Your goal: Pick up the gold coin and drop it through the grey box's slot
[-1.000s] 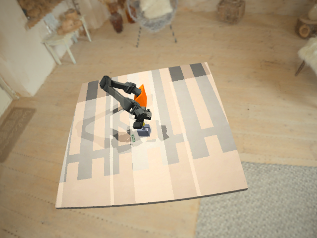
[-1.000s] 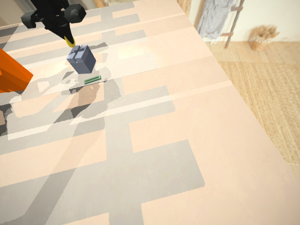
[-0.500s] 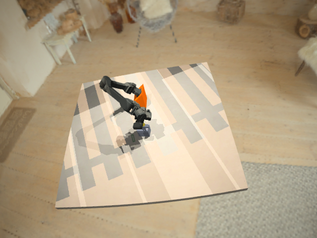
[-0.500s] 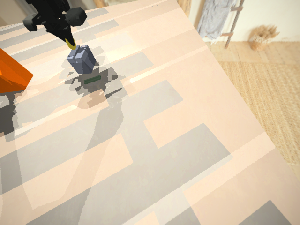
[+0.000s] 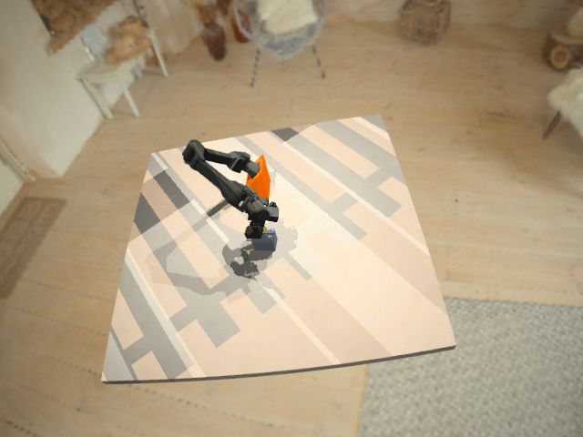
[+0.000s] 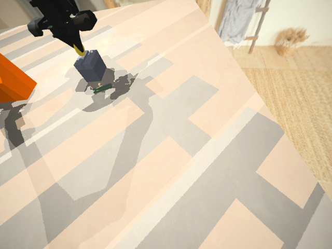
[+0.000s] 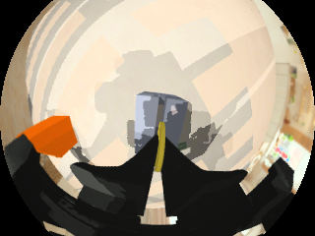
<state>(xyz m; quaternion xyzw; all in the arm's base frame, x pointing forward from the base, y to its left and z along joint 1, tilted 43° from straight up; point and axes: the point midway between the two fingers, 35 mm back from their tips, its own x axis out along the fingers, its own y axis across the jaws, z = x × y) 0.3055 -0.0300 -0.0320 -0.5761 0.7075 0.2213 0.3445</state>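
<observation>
My gripper tip is 10 mm below the gold coin.
</observation>
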